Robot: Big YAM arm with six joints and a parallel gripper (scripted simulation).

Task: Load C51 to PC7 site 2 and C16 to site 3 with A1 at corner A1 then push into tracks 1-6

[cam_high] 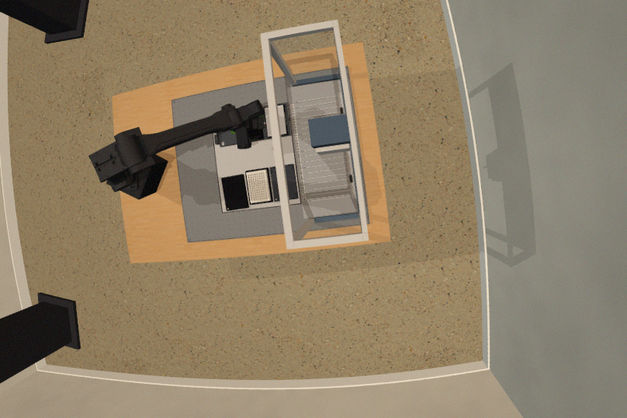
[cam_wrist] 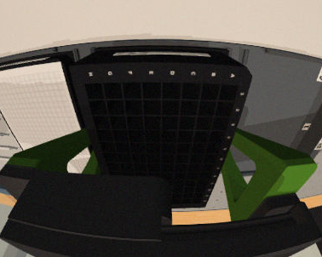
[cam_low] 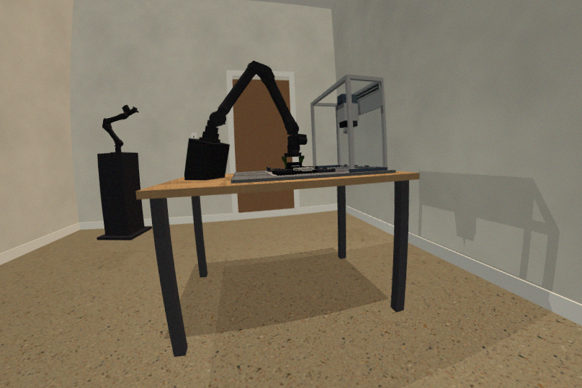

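Now: hand 10 mm above the dark carrier PC7. From my hand the other things lie so: nest S3 (140 mm ahead, 230 mm to the right, 20 mm below); then black nest (70 mm behind, 280 mm to the right, 20 mm below); then white 96-well plate C15 (40 mm ahead, 250 mm to the right).
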